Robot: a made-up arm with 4 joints.
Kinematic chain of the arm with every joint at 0, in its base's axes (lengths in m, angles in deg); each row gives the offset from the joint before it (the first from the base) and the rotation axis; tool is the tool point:
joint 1: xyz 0 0 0.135 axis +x
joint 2: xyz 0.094 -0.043 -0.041 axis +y
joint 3: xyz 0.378 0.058 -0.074 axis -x
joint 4: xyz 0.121 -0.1 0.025 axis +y
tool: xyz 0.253 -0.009 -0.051
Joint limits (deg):
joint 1: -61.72..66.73
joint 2: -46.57..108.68
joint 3: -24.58..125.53
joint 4: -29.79..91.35
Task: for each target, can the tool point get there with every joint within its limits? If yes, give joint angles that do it. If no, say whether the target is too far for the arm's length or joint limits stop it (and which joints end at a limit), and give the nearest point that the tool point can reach.
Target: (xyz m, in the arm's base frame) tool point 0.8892 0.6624 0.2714
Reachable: no: too far | nearest point 0.7201 0.4744 0.1106 | short by 0.300 m
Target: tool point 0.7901 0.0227 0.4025
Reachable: yes | joints -21.98 -23.90 17.58 -13.09
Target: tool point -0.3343 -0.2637 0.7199
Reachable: no: joint limits stop it (at a limit: joint 1, joint 2, joint 4) | nearest point -0.2323 -0.4473 0.1278 | short by 0.628 m
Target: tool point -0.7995 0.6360 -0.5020
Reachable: no: too far | nearest point -0.3574 0.4474 -0.3131 | short by 0.516 m
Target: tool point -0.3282 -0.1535 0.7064
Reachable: no: joint limits stop it (at a limit: joint 2, joint 3, joint 4) | nearest point 0.2915 -0.1025 0.5167 | short by 0.650 m
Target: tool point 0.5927 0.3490 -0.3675
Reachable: yes | joints 33.67 51.60 79.02 -9.83
